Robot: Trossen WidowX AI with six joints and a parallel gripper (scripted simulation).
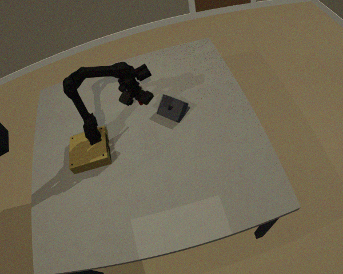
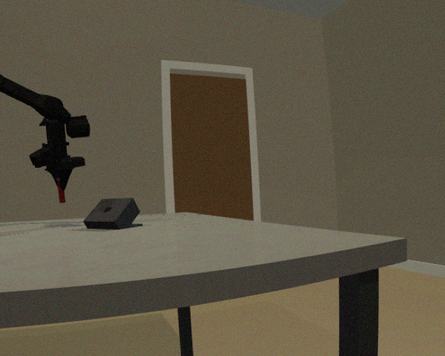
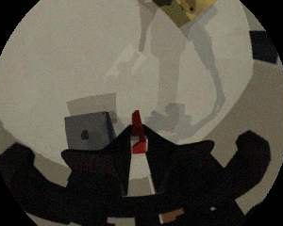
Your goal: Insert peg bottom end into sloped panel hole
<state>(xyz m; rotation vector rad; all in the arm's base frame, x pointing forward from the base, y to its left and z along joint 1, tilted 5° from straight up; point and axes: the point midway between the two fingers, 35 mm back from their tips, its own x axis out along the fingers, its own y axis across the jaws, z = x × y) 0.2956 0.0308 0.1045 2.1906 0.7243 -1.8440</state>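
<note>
Right now my gripper tip is 14 cm short of the sloped panel, 7 cm to the left of it and 9 cm above it. Round my gripper tip: peg: 2 cm above.
</note>
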